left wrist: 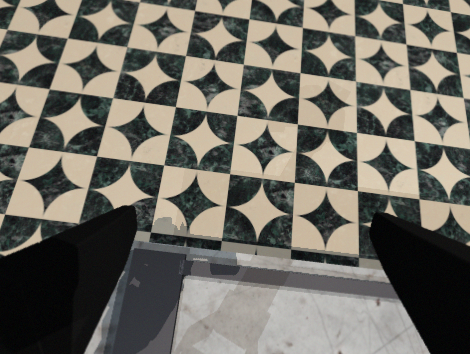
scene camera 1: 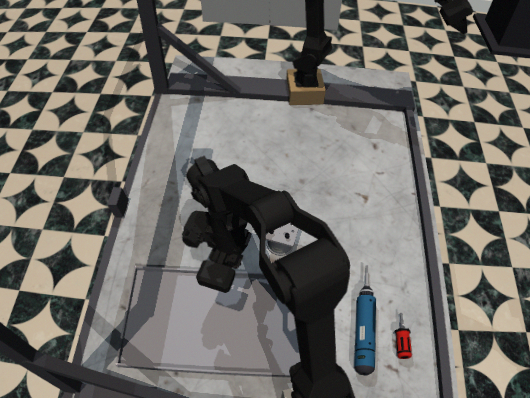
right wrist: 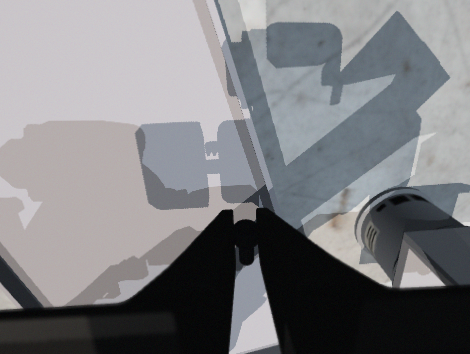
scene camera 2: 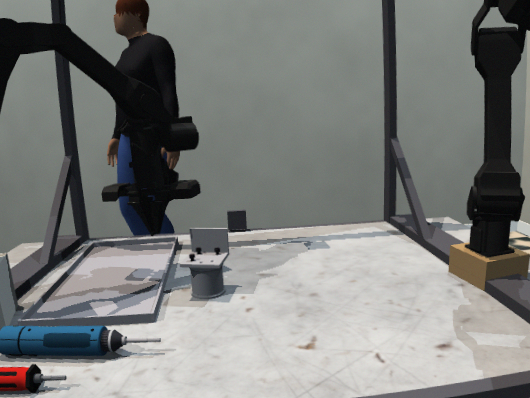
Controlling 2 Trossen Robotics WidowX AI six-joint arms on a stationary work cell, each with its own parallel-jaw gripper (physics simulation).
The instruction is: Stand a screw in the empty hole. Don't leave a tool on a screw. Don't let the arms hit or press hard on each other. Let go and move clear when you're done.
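Pixels of known places: left gripper, fingertip midpoint: (left wrist: 254, 220) (scene camera 1: 459, 22); right gripper, fingertip midpoint: (scene camera 1: 232, 262) (right wrist: 244, 219) (scene camera 2: 155, 233); left arm's base, link origin: (scene camera 1: 305, 79) (scene camera 2: 489, 249).
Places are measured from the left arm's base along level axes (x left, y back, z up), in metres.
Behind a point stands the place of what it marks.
The right gripper (scene camera 2: 156, 231) @(x -0.226, y -0.593, z 0.035 m) (right wrist: 245, 215) @(x -0.226, y -0.593, z 0.035 m) is shut on a black screw (right wrist: 245, 237) @(x -0.226, y -0.593, z 0.045 m), held head up between the fingertips, above the tray's edge beside the fixture. The fixture is a grey cylinder (scene camera 2: 207, 282) @(x -0.090, y -0.506, z -0.023 m) (right wrist: 400, 215) @(x -0.147, y -0.509, z -0.026 m) carrying a light plate (scene camera 2: 220, 258) @(x -0.104, y -0.479, z 0.013 m) (scene camera 1: 281, 241) @(x -0.122, y -0.537, z 0.013 m) with an upright back panel (scene camera 2: 209, 240) @(x -0.145, y -0.492, z 0.035 m). Three black screws stand on the plate in scene camera 2, one of them a front screw (scene camera 2: 192, 257) @(x -0.105, y -0.527, z 0.020 m); small dark holes show near the plate's front. In scene camera 1 the arm partly covers the fixture. The left gripper (left wrist: 253, 214) @(x 0.319, y -0.144, z 0.293 m) is open and empty, far from the fixture.
A shallow tray (scene camera 1: 127, 317) @(x -0.452, y -0.670, z -0.043 m) (scene camera 2: 90, 319) @(x -0.038, y -0.697, z -0.041 m) lies beside the fixture. A blue electric screwdriver (scene camera 1: 365, 330) @(x 0.029, y -0.737, z -0.013 m) (scene camera 2: 65, 340) @(x 0.057, y -0.710, z -0.022 m) and a red screwdriver (scene camera 1: 403, 342) @(x 0.106, y -0.766, z -0.025 m) (scene camera 2: 12, 378) @(x 0.123, y -0.760, z -0.030 m) lie on the table, apart from the screws. Dark frame bars edge the table.
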